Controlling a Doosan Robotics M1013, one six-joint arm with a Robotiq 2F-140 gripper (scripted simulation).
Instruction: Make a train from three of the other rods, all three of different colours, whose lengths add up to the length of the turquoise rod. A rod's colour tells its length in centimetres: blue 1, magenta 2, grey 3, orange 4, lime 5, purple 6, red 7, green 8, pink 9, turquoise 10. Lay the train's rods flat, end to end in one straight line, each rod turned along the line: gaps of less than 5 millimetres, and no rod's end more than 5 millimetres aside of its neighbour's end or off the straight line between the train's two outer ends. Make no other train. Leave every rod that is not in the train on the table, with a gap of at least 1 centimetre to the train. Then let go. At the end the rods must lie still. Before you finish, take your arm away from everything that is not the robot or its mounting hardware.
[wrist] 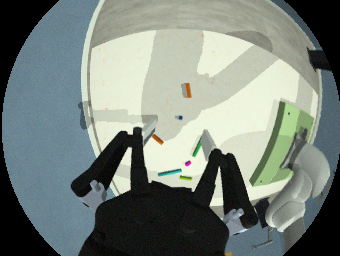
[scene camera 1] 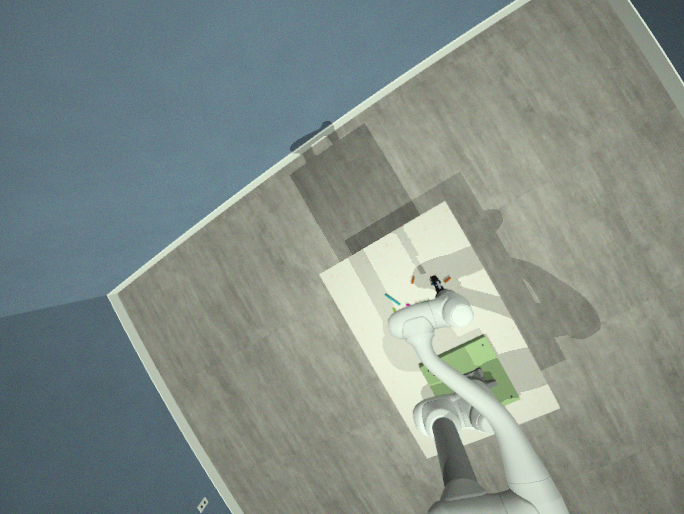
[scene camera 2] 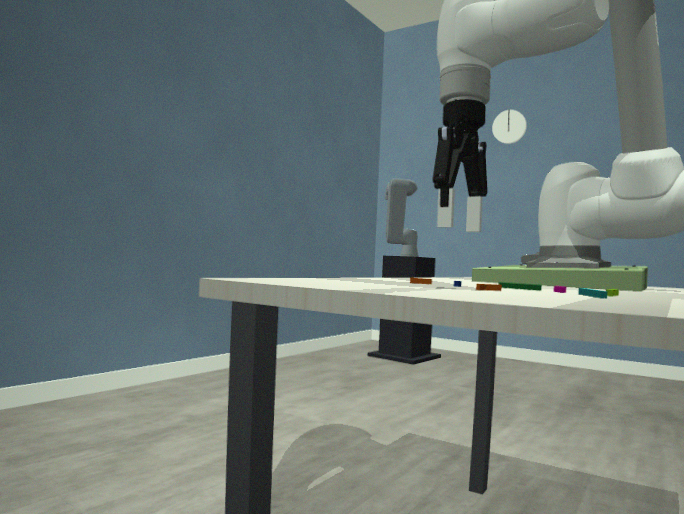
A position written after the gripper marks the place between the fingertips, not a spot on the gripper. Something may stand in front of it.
In view: the gripper [scene camera 2: 460,229].
The gripper also shows in the wrist view [wrist: 178,130].
